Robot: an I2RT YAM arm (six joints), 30 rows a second.
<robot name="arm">
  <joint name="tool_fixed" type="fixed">
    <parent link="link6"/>
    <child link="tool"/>
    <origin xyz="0 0 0" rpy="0 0 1.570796"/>
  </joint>
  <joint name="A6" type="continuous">
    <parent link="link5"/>
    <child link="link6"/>
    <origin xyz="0.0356 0 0.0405" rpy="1.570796 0 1.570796"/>
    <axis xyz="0 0 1"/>
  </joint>
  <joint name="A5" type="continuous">
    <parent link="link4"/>
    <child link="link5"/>
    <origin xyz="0.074 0.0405 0.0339" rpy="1.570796 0 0"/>
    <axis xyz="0 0 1"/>
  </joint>
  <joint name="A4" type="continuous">
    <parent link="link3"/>
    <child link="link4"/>
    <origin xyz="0.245 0.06 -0.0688" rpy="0 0 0"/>
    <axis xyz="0 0 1"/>
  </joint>
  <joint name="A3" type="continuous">
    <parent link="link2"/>
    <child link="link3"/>
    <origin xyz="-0.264 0 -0.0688" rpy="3.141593 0 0"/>
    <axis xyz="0 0 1"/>
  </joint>
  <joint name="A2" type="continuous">
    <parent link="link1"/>
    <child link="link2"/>
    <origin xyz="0.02 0.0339 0.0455" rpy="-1.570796 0 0"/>
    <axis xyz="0 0 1"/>
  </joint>
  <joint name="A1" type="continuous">
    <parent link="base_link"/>
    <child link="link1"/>
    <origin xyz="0 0 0.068" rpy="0 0 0"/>
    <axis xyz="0 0 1"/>
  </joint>
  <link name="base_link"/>
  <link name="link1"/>
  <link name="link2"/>
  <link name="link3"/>
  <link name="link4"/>
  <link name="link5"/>
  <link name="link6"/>
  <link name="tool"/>
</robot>
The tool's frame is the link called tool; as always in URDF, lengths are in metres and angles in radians. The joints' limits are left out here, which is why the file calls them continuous.
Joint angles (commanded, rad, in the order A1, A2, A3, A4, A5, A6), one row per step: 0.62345 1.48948 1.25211 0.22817 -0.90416 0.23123; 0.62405 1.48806 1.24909 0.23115 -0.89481 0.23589; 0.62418 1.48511 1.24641 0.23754 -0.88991 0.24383; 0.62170 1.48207 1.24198 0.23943 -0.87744 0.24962; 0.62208 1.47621 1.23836 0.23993 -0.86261 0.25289; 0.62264 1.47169 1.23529 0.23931 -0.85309 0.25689; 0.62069 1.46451 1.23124 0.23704 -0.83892 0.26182; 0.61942 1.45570 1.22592 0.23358 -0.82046 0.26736; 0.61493 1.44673 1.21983 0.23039 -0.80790 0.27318; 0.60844 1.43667 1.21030 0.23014 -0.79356 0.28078; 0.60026 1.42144 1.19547 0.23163 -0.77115 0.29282; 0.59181 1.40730 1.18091 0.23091 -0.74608 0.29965; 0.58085 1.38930 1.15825 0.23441 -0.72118 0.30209; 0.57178 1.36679 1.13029 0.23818 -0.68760 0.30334; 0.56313 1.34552 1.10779 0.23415 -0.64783 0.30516; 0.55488 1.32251 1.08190 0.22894 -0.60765 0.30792; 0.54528 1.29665 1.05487 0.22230 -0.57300 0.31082; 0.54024 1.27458 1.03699 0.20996 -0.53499 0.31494
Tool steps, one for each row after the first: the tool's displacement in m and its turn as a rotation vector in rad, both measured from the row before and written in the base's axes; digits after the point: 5 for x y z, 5 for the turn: -0.00010 -0.00007 -0.00030 0.00096 0.00349 -0.00877; -0.00048 -0.00043 0.00064 0.00431 0.00251 -0.00479; 0.00035 -0.00115 -0.00037 0.00065 0.00537 -0.01495; -0.00081 -0.00084 0.00069 0.00186 0.00104 -0.01445; -0.00075 -0.00058 0.00033 0.00086 0.00332 -0.00895; -0.00060 -0.00167 0.00068 0.00105 0.00423 -0.01611; -0.00096 -0.00176 0.00063 0.00074 0.00552 -0.01972; -0.00051 -0.00260 0.00041 0.00067 0.00604 -0.01704; -0.00026 -0.00329 -0.00018 0.00140 0.00731 -0.02081; -0.00077 -0.00454 -0.00028 0.00336 0.01034 -0.03055; -0.00044 -0.00446 -0.00080 0.00093 0.00769 -0.03349; -0.00083 -0.00565 -0.00211 0.00005 0.00338 -0.03585; -0.00197 -0.00586 -0.00268 -0.00049 0.00265 -0.04265; -0.00165 -0.00563 -0.00204 -0.00226 0.00613 -0.04842; -0.00217 -0.00577 -0.00299 -0.00352 0.00925 -0.04845; -0.00281 -0.00639 -0.00288 -0.00333 0.00901 -0.04428; -0.00273 -0.00477 -0.00145 -0.00310 0.01018 -0.04312
